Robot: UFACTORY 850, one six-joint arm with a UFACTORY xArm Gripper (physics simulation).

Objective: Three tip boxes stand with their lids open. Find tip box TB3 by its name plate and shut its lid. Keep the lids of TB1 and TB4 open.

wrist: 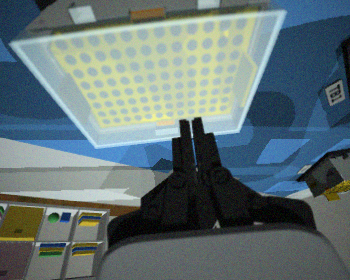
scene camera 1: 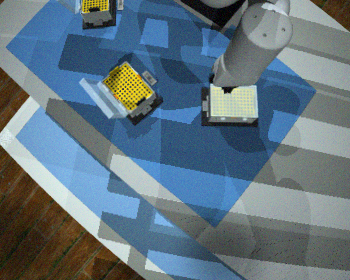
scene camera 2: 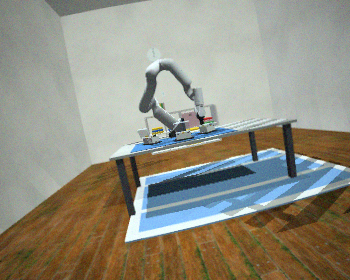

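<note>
A tip box (scene camera 1: 233,102) (scene camera 2: 207,129) has its clear lid (wrist: 160,75) lying over the yellow rack; its name plate is not readable. In the wrist view the lid's near edge is by my gripper (scene camera 1: 228,90) (scene camera 2: 201,120) (wrist: 191,120), which is shut and empty, tips at that edge. Whether they touch, and whether the lid is fully seated, I cannot tell. TB1 (scene camera 1: 127,87) stands left of it in scene camera 1, its lid (scene camera 1: 102,98) open; its plate (wrist: 335,93) reads TB1. A third box (scene camera 1: 95,19) at the top left has an open lid (scene camera 1: 70,4); its plate (scene camera 1: 120,4) is unreadable.
The boxes stand on a blue mat (scene camera 1: 215,200) on the striped table (scene camera 2: 272,121). The arm's base is at the top of scene camera 1. A shelf unit (scene camera 2: 214,111) (wrist: 106,220) with coloured items stands behind the table. Part of another box (wrist: 322,175) shows at the wrist view's right.
</note>
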